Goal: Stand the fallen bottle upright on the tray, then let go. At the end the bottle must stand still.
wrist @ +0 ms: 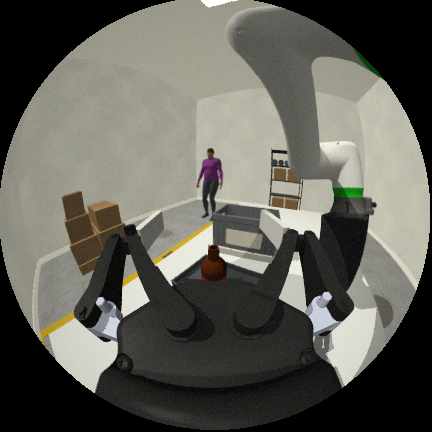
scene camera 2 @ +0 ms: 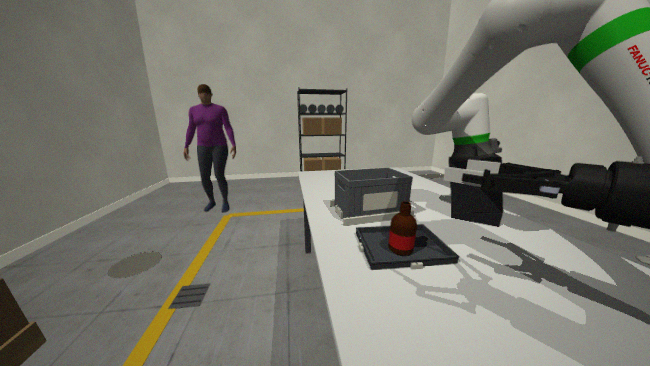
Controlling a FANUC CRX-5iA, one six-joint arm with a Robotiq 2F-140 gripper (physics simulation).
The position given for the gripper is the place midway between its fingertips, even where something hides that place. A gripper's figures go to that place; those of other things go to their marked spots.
The gripper (scene camera 2: 457,168): 0.54 m from the lens. A brown bottle (scene camera 2: 403,226): 0.61 m from the lens.
